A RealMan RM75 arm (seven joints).
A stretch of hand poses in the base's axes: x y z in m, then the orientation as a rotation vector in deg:
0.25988 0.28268 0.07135 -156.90 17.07 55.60
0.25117 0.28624 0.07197 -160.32 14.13 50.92
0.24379 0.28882 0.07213 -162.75 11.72 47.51
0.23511 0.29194 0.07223 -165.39 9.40 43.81
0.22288 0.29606 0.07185 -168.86 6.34 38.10
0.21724 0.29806 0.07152 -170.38 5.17 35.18
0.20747 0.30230 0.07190 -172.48 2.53 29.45
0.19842 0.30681 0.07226 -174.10 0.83 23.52
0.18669 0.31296 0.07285 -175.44 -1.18 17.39
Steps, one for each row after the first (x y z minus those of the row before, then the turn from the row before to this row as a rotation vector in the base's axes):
-0.00871 0.00356 0.00062 -1.20 -3.79 2.19
-0.00738 0.00258 0.00016 -0.88 -2.72 1.76
-0.00868 0.00312 0.00010 -1.16 -2.89 1.75
-0.01223 0.00412 -0.00038 -1.58 -4.27 2.24
-0.00564 0.00200 -0.00033 -0.74 -2.10 0.85
-0.00977 0.00424 0.00038 -0.73 -4.01 1.72
-0.00905 0.00451 0.00036 -0.58 -4.02 1.05
-0.01173 0.00615 0.00059 -0.48 -4.11 1.23

